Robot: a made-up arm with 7 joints. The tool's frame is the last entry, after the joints. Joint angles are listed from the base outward.
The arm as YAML. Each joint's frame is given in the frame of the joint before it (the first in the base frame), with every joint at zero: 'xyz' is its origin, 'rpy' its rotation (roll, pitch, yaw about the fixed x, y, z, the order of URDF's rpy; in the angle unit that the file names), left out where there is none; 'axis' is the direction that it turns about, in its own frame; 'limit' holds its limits. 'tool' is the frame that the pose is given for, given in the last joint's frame.
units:
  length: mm
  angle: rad
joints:
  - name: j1
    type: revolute
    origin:
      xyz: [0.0, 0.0, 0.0]
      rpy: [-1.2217, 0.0, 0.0]
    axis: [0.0, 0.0, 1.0]
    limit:
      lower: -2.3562
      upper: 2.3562
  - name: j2
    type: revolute
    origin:
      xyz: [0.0, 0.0, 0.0]
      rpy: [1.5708, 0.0, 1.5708]
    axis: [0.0, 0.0, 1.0]
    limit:
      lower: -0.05
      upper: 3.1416
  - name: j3
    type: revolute
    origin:
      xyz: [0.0, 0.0, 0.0]
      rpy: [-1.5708, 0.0, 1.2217]
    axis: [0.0, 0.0, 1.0]
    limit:
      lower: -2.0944
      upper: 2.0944
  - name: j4
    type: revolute
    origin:
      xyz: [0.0, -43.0, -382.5]
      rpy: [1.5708, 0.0, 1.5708]
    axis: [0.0, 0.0, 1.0]
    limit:
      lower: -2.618
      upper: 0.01
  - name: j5
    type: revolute
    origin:
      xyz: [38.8, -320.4, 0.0]
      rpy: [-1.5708, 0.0, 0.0]
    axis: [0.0, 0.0, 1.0]
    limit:
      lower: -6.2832
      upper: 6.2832
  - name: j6
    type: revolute
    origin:
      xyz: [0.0, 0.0, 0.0]
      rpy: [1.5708, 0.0, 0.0]
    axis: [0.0, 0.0, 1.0]
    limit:
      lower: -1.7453
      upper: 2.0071
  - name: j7
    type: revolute
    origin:
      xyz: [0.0, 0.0, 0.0]
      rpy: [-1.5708, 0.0, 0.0]
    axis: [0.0, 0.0, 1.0]
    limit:
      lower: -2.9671
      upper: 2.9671
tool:
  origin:
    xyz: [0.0, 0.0, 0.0]
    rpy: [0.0, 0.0, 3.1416]
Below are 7 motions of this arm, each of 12 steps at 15 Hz.
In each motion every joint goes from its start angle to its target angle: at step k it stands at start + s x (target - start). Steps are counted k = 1, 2, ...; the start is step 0. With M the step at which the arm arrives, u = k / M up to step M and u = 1 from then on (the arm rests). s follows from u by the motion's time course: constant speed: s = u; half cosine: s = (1 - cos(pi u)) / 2; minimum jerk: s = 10 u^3 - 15 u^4 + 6 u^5.
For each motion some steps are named. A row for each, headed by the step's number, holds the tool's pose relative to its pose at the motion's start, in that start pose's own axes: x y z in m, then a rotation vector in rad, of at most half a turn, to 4 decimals.
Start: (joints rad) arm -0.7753 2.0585 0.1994 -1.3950 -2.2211 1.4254 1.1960
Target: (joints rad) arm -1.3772 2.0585 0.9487 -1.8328 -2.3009 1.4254 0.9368
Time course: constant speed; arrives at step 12
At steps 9, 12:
9: -0.2149 0.1655 -0.2510 0.8474 0.4248 -0.6333
12: -0.2725 0.2806 -0.2764 1.1329 0.5325 -0.8739

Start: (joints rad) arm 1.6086 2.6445 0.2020 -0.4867 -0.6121 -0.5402 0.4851
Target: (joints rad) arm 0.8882 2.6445 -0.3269 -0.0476 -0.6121 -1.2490 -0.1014
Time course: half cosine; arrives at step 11
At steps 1, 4, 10, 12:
1: -0.0073 -0.0009 0.0061 -0.0064 0.0053 -0.0077
4: -0.0969 -0.0226 0.0970 -0.0963 0.0638 -0.0912
10: -0.2225 -0.1484 0.3677 -0.2911 0.0983 -0.1522
12: -0.2236 -0.1533 0.3758 -0.2948 0.0970 -0.1514

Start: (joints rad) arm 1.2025 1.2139 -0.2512 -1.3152 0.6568 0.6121 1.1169
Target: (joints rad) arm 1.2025 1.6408 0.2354 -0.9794 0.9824 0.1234 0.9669
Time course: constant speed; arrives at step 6
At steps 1, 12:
1: 0.0618 0.0194 0.0214 -0.0356 -0.1250 0.0485
12: 0.3185 0.0768 0.2219 -0.3055 -0.8538 0.2118

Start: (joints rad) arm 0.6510 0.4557 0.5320 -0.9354 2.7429 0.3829 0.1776
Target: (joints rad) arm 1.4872 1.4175 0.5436 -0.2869 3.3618 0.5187 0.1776
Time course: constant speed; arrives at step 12
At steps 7, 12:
7: 0.0509 -0.3909 0.2027 -0.2283 -0.4305 -0.3596
12: -0.1226 -0.6080 0.2688 -0.4172 -0.5513 -0.7021

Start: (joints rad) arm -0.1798 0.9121 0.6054 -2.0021 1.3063 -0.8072 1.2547
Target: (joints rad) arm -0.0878 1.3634 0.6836 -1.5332 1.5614 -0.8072 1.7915
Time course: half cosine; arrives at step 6
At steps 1, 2, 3, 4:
1: 0.0094 0.0014 -0.0075 0.0144 0.0002 0.0186
2: 0.0340 0.0038 -0.0299 0.0487 -0.0035 0.0684
3: 0.0645 0.0038 -0.0647 0.0826 -0.0160 0.1352
4: 0.0903 0.0005 -0.1040 0.1005 -0.0339 0.2023

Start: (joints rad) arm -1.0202 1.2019 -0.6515 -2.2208 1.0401 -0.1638 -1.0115
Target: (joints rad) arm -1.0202 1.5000 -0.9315 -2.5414 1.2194 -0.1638 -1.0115
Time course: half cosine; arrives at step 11
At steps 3, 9, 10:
3: 0.0146 -0.0055 0.0096 -0.0608 -0.0156 0.0379
9: 0.0816 -0.0230 0.0598 -0.3083 -0.0315 0.2445
10: 0.0873 -0.0237 0.0640 -0.3261 -0.0293 0.2635

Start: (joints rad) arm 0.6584 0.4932 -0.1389 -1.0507 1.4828 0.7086 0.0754
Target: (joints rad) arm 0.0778 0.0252 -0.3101 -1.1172 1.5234 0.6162 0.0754
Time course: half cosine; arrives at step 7
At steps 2, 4, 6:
2: -0.0116 -0.0770 -0.0535 -0.1405 0.0349 -0.0440
4: -0.0635 -0.2709 -0.1342 -0.4469 0.1356 -0.1632
6: -0.1352 -0.4302 -0.1547 -0.6795 0.2387 -0.2780

